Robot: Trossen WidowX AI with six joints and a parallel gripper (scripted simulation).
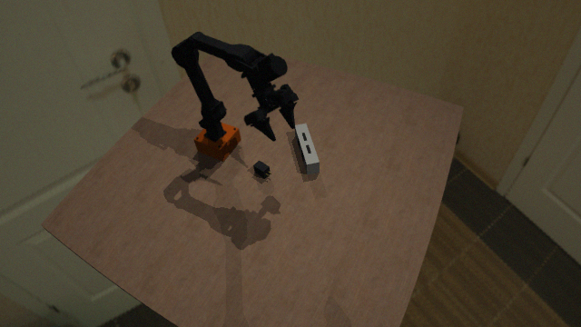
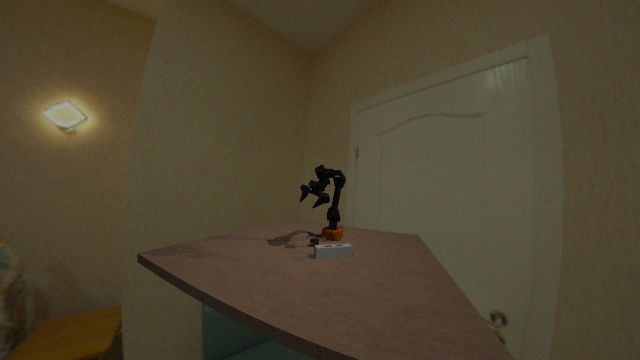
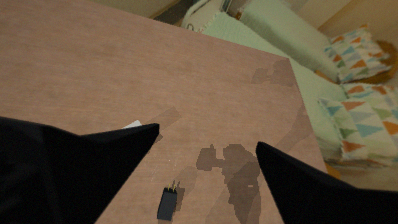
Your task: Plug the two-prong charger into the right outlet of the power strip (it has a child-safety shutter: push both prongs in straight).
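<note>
Right now the black two-prong charger is 100 mm behind my gripper tip and 240 mm below it.
</note>
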